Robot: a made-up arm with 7 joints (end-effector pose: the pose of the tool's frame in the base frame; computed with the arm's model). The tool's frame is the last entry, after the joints. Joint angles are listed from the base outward.
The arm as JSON. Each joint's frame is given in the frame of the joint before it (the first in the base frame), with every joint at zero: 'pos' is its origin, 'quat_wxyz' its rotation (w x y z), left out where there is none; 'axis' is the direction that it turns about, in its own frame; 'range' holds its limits. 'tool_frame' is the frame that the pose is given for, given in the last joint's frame.
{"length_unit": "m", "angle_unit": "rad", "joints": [
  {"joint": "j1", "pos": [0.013, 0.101, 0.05], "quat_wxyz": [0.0, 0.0, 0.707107, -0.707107], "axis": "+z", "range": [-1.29, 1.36]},
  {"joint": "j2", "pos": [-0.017, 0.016, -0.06], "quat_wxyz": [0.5, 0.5, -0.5, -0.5], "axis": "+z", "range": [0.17, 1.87]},
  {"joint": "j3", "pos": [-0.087, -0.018, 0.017], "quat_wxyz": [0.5, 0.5, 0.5, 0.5], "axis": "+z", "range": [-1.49, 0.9]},
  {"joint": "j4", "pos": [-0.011, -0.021, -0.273], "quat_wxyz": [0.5, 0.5, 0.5, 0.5], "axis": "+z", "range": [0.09, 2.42]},
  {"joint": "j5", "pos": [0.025, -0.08, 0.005], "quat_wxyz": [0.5, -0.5, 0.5, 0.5], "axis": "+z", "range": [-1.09, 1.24]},
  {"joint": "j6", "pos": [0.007, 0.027, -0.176], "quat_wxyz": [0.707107, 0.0, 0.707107, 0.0], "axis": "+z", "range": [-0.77, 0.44]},
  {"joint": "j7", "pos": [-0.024, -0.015, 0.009], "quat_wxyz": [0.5, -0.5, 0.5, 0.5], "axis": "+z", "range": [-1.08, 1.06]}
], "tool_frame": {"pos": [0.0, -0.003, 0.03], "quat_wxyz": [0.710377, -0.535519, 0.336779, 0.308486]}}
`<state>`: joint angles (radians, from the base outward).
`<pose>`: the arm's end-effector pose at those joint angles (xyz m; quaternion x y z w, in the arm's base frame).
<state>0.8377 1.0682 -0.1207 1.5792 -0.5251 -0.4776 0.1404</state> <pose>0.3084 0.5009 0.1352 -0.6897 0.5191 0.4898 0.1223</pose>
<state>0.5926 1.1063 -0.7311 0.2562 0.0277 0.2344 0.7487</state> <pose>0.2162 0.6922 -0.1335 0.2935 -0.0326 -0.4534 0.8410</pose>
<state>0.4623 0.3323 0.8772 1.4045 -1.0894 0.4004 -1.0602</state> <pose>0.2676 0.4776 -0.1582 0.9604 0.0597 0.1825 0.2019</pose>
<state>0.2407 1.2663 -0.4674 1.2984 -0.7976 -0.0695 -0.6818</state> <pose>0.2885 0.5486 -0.0581 -0.7256 0.3428 0.5940 0.0564</pose>
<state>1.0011 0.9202 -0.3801 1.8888 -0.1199 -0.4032 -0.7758</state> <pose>0.3373 0.3831 0.1335 -0.5286 0.8181 -0.0510 0.2208</pose>
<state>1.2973 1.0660 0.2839 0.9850 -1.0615 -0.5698 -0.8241</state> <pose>0.1987 0.6460 0.2076 -0.9272 0.2846 -0.0590 0.2363</pose>
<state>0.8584 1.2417 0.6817 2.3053 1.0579 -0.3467 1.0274</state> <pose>0.1232 0.3887 0.1931 -0.3230 0.6401 0.5328 0.4496</pose>
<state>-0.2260 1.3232 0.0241 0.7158 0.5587 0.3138 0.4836</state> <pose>0.1357 0.6919 -0.1102 0.4030 -0.1945 -0.3047 0.8408</pose>
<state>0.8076 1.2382 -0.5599 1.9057 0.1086 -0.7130 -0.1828</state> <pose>0.3170 0.4208 0.0817 -0.3659 0.8319 0.3814 0.1692</pose>
